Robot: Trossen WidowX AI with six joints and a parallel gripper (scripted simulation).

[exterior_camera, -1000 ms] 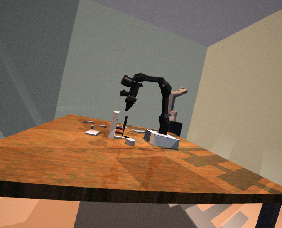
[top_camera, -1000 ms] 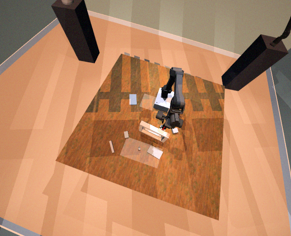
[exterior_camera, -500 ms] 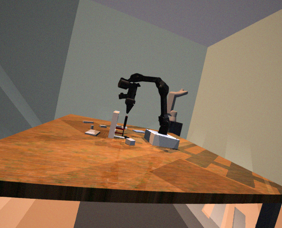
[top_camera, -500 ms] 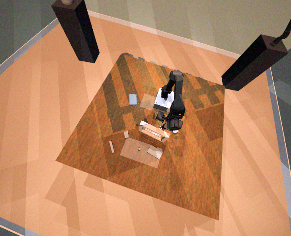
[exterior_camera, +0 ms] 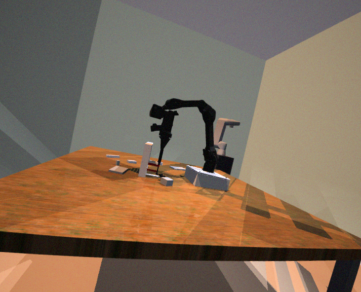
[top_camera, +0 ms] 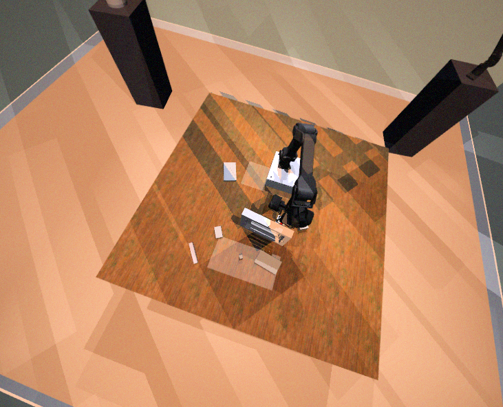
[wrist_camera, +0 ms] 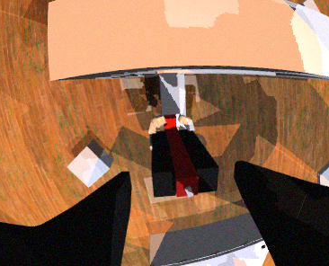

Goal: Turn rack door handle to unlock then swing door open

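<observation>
The door handle lies 60 mm below my gripper tip and 10 mm behind it. The rest, counted from my gripper tip: thin bar (400 mm to the right, 210 mm ahead, 150 mm below).
</observation>
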